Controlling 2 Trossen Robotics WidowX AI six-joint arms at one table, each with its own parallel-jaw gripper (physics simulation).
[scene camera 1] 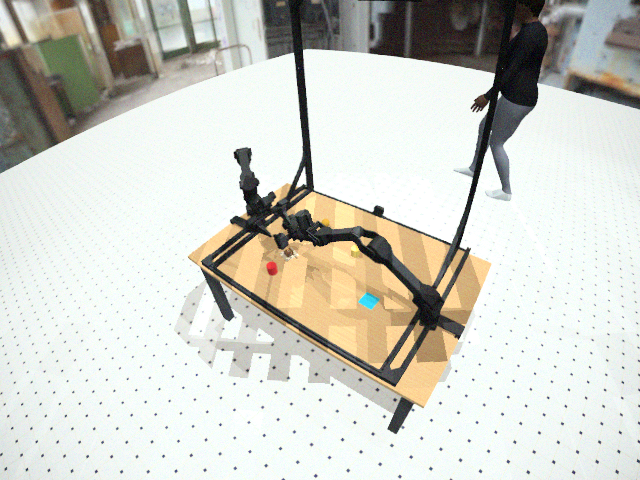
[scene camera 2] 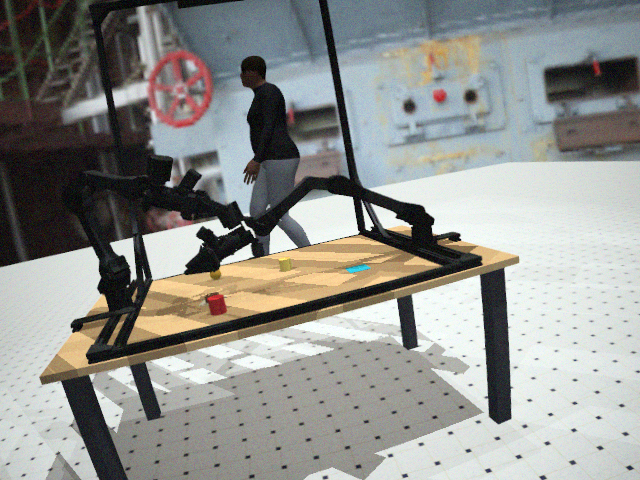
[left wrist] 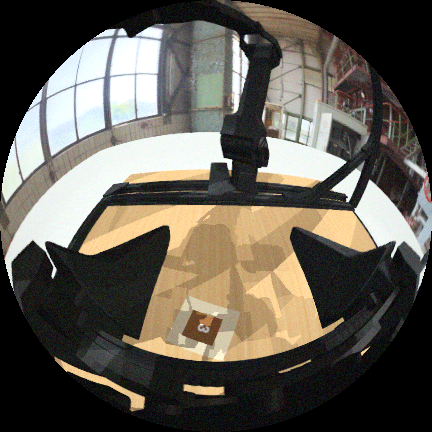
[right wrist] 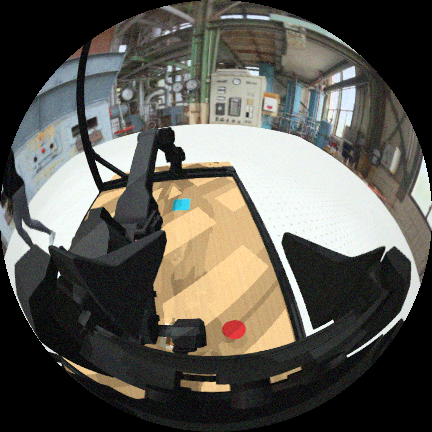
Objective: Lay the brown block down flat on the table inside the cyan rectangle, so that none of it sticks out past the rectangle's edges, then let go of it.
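The brown block lies on a pale square on the table, its top marked with a 3. The red cylinder partly hides it in scene camera 2. The cyan rectangle lies bare on the table, well away from the block. My left gripper is open and empty, above the table near the block, not touching it; the block shows low between its fingers in the left wrist view. My right gripper is open and empty, held higher.
A red cylinder stands near the block. A yellow cylinder and an orange-yellow ball are farther back. My two grippers are close together. A black frame runs around the table.
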